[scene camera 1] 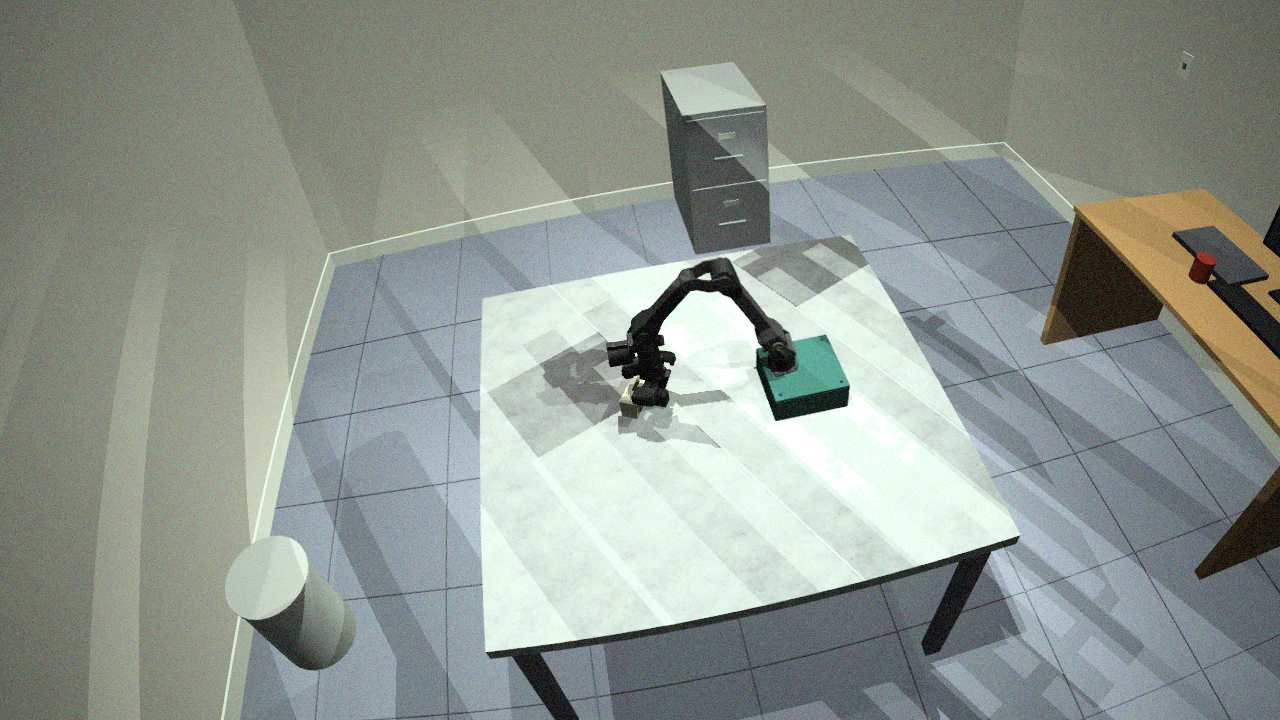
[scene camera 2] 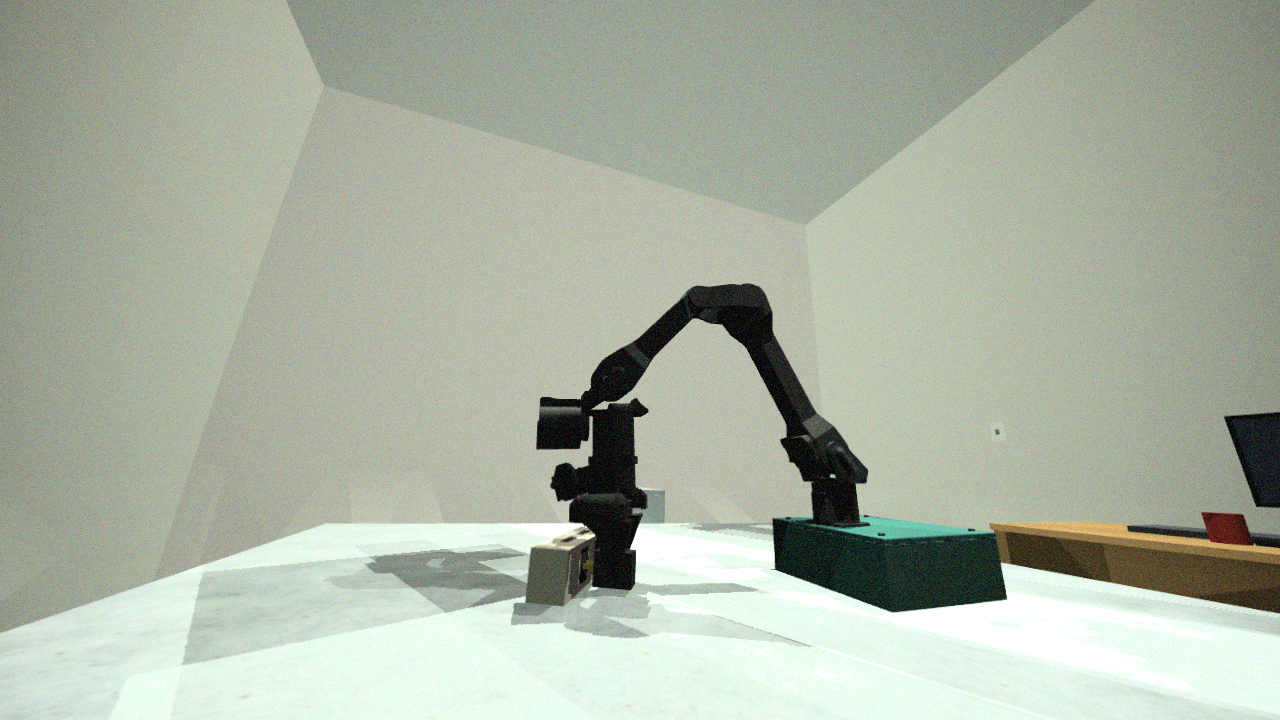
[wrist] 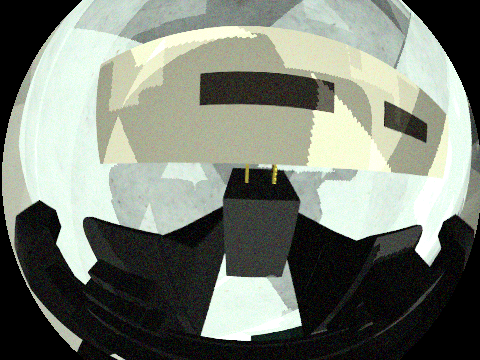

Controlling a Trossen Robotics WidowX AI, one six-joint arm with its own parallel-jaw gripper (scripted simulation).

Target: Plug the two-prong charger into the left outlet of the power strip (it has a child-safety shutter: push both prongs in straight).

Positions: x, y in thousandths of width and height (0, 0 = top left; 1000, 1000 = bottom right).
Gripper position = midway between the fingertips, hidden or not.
Labels:
my gripper: scene camera 1 515, 555; scene camera 2 481, 801; wrist 534, 596

